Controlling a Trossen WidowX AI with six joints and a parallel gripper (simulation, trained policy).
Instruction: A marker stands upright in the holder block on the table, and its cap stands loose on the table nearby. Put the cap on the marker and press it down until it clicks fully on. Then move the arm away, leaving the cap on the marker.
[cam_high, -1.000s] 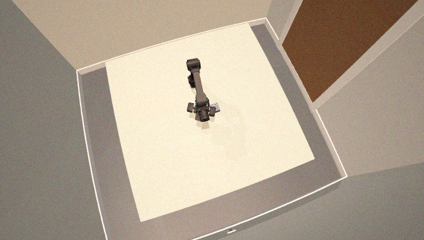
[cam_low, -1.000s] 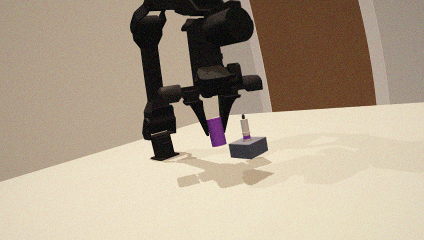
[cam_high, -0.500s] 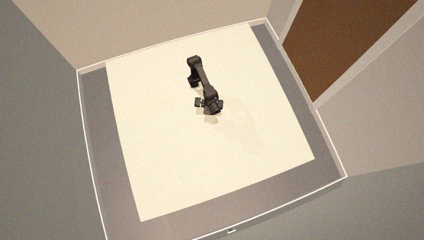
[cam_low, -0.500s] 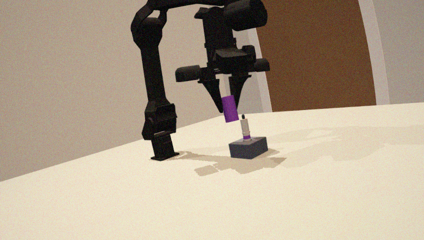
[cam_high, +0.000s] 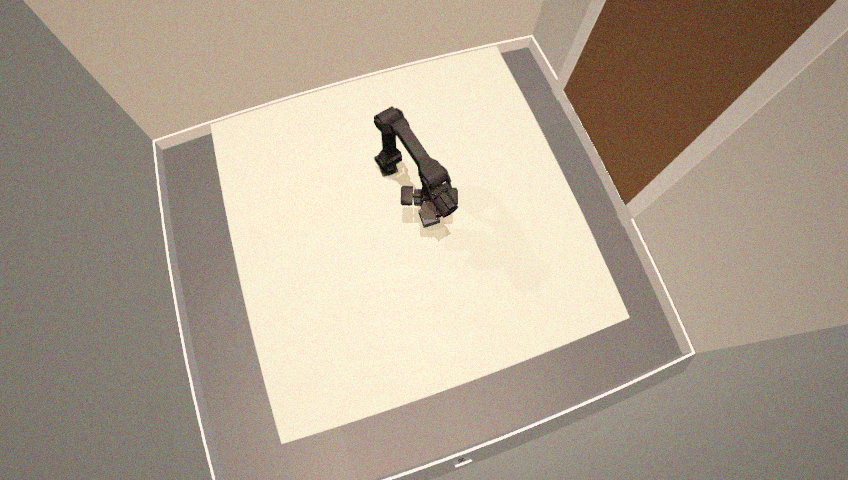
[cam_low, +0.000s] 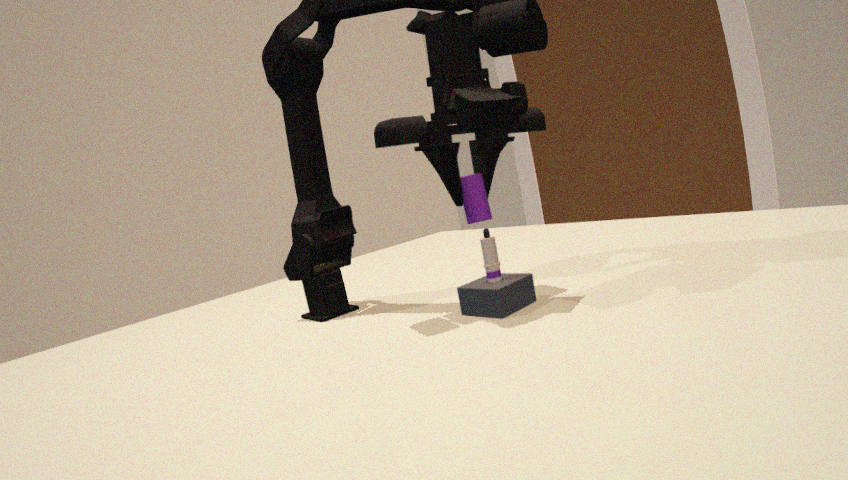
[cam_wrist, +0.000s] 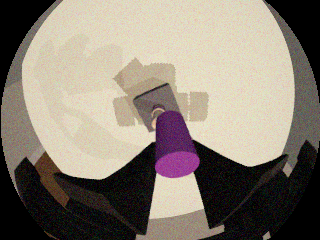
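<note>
Now: the dark grey holder block 110 mm below my gripper tip and 10 mm to the left of it. Also, from my gripper tip: purple marker cap 10 mm ahead, 10 mm above.
</note>
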